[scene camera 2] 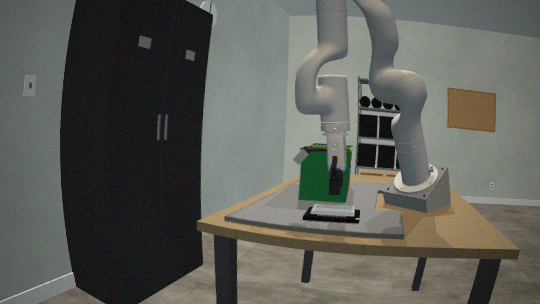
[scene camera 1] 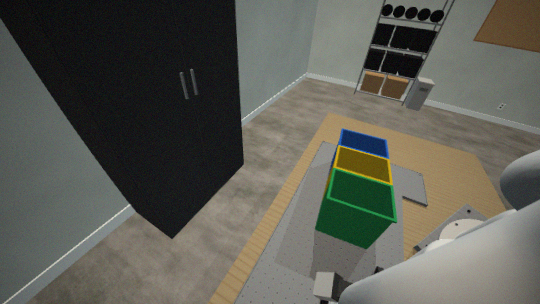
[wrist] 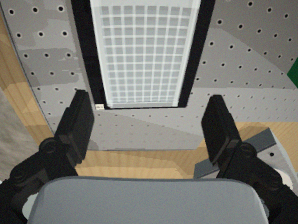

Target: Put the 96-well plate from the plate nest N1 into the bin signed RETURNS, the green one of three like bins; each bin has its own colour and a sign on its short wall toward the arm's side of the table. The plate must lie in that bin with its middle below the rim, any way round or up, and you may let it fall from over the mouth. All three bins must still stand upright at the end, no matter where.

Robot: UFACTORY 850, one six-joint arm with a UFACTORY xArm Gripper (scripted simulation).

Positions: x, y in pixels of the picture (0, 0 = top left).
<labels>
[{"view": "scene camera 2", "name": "gripper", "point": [336, 190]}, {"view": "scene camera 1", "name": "green bin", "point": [352, 222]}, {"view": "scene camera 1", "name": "blue bin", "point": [369, 144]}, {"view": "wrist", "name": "gripper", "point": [149, 106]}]
</labels>
